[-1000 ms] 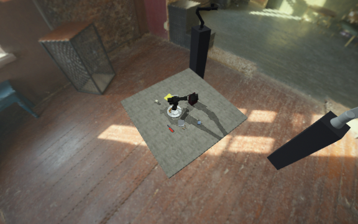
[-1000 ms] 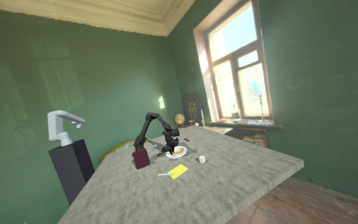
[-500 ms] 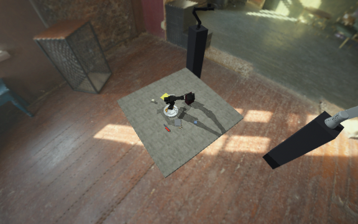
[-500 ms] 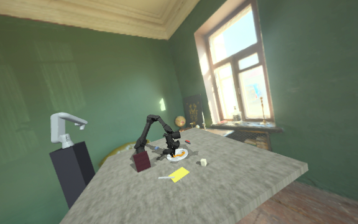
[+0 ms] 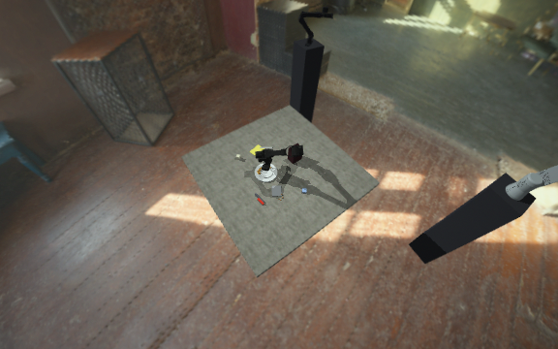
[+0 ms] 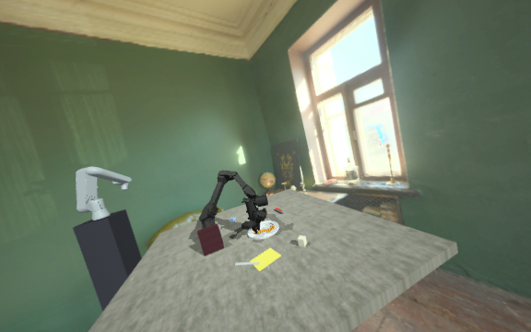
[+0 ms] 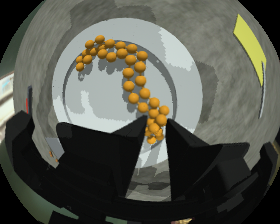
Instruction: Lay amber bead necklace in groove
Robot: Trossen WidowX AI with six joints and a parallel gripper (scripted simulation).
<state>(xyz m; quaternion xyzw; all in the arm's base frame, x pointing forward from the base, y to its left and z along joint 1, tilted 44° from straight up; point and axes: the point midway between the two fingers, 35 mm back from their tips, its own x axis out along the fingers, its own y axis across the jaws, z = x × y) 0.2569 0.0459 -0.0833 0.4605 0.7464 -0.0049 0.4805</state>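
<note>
The board lies 40 mm ahead of my gripper tip, 30 mm to the left of it and 10 mm below it. Round my gripper tip: grey square (240 mm to the left, 50 mm ahead, 10 mm below); white stick (220 mm to the right, 100 mm behind, 10 mm below); yellow card (230 mm to the right, 10 mm below, 10 mm behind).
</note>
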